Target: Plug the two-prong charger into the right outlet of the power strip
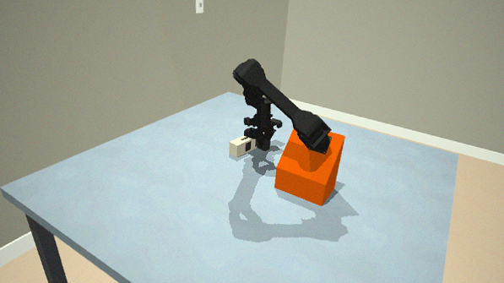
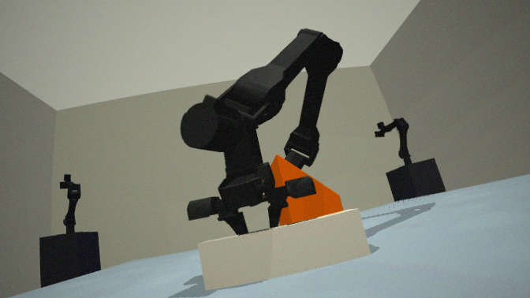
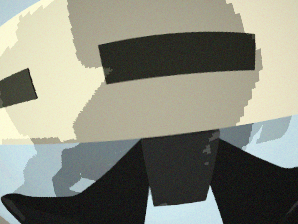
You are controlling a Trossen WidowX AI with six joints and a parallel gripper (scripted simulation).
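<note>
Right now my gripper tip is 20 mm short of the two-prong charger and 10 mm below it.
</note>
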